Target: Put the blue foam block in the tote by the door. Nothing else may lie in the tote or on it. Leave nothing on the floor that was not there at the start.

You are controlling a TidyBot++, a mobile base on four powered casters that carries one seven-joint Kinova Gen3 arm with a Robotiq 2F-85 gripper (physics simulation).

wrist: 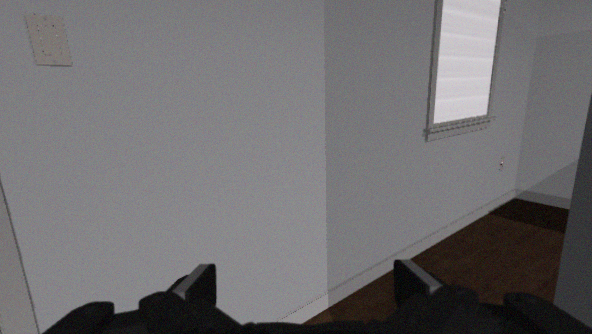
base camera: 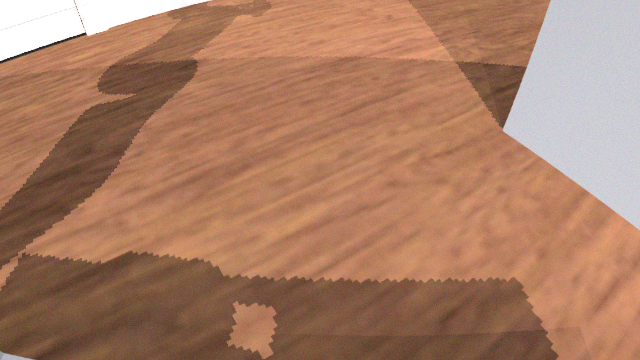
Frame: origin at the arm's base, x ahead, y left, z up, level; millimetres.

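Where they show: gripper, fingertip midpoint: [wrist: 305,281].
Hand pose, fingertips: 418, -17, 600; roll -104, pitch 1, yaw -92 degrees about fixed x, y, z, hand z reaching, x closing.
After its pixels a point has its place, as x, y, z.
My gripper [wrist: 305,281] @(418, -17, 600) is open, its two dark fingers standing wide apart at the bottom of the wrist view with nothing between them. It faces a grey wall and a wall corner. The blue foam block, the tote and the door cannot be made out in either view.
A pale grey wall [base camera: 585,100] @(494, -351, -276) stands close on the right in the base camera view, its corner jutting over the wooden floor [base camera: 320,165] @(474, 12, -396) [wrist: 480,255] @(2100, -1254, -396). White panels [base camera: 35,25] @(945, 817, -325) stand at the far left. The wrist view shows a window [wrist: 465,60] @(2404, -1215, 835) and a wall plate [wrist: 49,40] @(1150, 550, 824). Arm-shaped shadows cross the floor.
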